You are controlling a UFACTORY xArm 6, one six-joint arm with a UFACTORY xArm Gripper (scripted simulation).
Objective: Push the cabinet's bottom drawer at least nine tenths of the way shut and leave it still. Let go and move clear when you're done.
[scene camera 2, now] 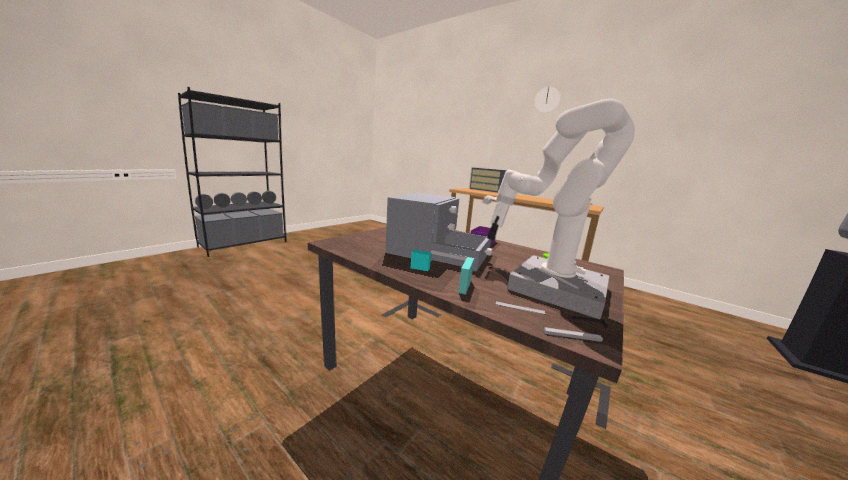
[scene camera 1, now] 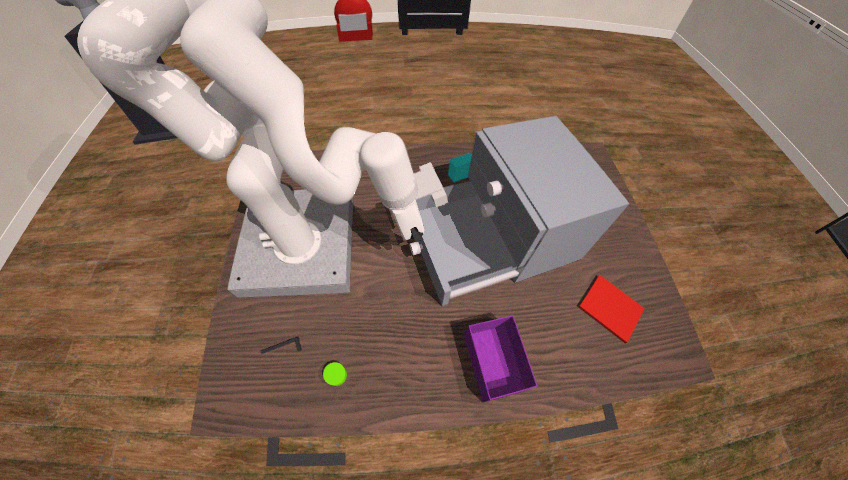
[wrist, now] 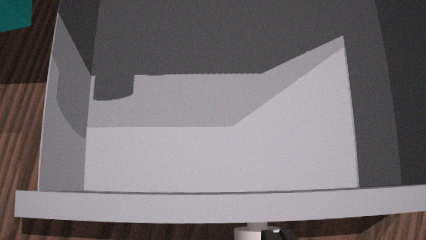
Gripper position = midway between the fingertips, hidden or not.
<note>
In view: the gripper (scene camera 1: 416,235), a purple bin (scene camera 1: 499,348), a red flat block (scene camera 1: 618,313) and a drawer (scene camera 1: 463,251).
The drawer shows as well in scene camera 2 (scene camera 2: 458,246) and in the wrist view (wrist: 212,111). The wrist view misses the purple bin: it is out of frame. The wrist view misses the red flat block: it is out of frame.
</note>
